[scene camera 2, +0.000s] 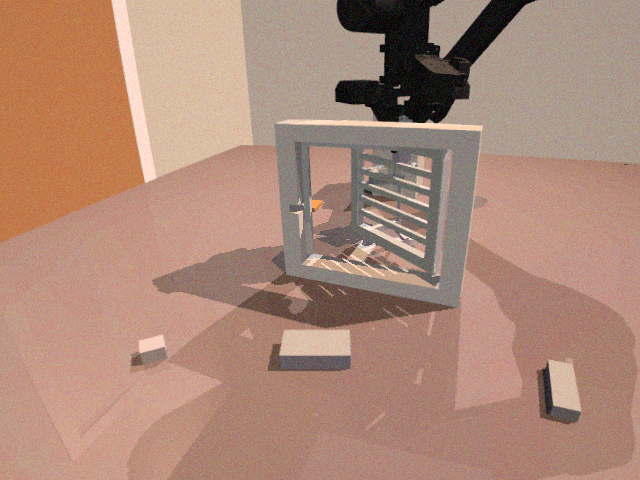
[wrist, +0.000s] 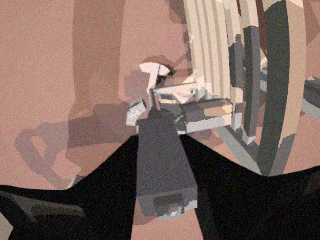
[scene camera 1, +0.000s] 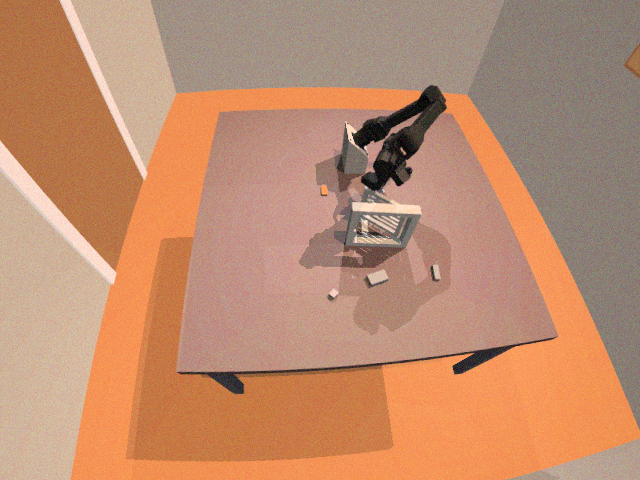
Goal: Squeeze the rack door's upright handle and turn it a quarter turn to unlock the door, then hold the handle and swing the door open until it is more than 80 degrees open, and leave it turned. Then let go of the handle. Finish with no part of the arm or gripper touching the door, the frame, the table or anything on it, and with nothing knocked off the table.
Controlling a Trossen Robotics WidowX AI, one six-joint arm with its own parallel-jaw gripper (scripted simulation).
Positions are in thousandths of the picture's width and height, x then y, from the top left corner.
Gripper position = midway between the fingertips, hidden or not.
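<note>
On scene camera 1 you'd see the gripper (scene camera 1: 593,391). Scene camera 2 shows the gripper (scene camera 2: 627,318) as well, and the wrist view has the gripper (wrist: 495,590) in it too.
</note>
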